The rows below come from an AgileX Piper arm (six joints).
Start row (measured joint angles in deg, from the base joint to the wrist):
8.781, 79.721, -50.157, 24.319, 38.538, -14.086
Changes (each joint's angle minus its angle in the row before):
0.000, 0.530, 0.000, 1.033, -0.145, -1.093
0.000, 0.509, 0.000, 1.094, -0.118, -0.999
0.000, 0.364, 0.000, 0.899, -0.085, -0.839
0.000, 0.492, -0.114, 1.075, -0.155, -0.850
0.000, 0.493, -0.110, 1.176, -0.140, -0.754
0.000, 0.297, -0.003, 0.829, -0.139, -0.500
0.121, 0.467, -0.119, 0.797, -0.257, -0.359
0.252, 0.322, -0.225, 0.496, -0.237, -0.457
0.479, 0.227, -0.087, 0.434, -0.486, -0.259
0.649, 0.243, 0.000, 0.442, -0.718, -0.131
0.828, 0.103, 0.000, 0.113, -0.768, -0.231
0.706, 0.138, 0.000, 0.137, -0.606, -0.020
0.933, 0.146, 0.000, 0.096, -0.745, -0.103
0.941, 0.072, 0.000, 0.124, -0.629, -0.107
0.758, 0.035, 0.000, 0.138, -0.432, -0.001
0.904, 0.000, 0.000, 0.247, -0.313, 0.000
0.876, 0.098, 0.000, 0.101, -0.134, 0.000
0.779, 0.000, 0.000, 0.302, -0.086, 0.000
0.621, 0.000, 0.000, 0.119, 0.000, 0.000
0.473, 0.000, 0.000, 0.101, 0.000, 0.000
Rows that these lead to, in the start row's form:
8.781, 80.251, -50.157, 25.352, 38.393, -15.179
8.781, 80.760, -50.157, 26.446, 38.275, -16.178
8.781, 81.124, -50.157, 27.345, 38.190, -17.017
8.781, 81.616, -50.271, 28.420, 38.035, -17.867
8.781, 82.109, -50.381, 29.596, 37.895, -18.621
8.781, 82.406, -50.384, 30.425, 37.756, -19.121
8.902, 82.873, -50.503, 31.222, 37.499, -19.480
9.154, 83.195, -50.728, 31.718, 37.262, -19.937
9.633, 83.422, -50.815, 32.152, 36.776, -20.196
10.282, 83.665, -50.815, 32.594, 36.058, -20.327
11.110, 83.768, -50.815, 32.707, 35.290, -20.558
11.816, 83.906, -50.815, 32.844, 34.684, -20.578
12.749, 84.052, -50.815, 32.940, 33.939, -20.681
13.690, 84.124, -50.815, 33.064, 33.310, -20.788
14.448, 84.159, -50.815, 33.202, 32.878, -20.789
15.352, 84.159, -50.815, 33.449, 32.565, -20.789
16.228, 84.257, -50.815, 33.550, 32.431, -20.789
17.007, 84.257, -50.815, 33.852, 32.345, -20.789
17.628, 84.257, -50.815, 33.971, 32.345, -20.789
18.101, 84.257, -50.815, 34.072, 32.345, -20.789

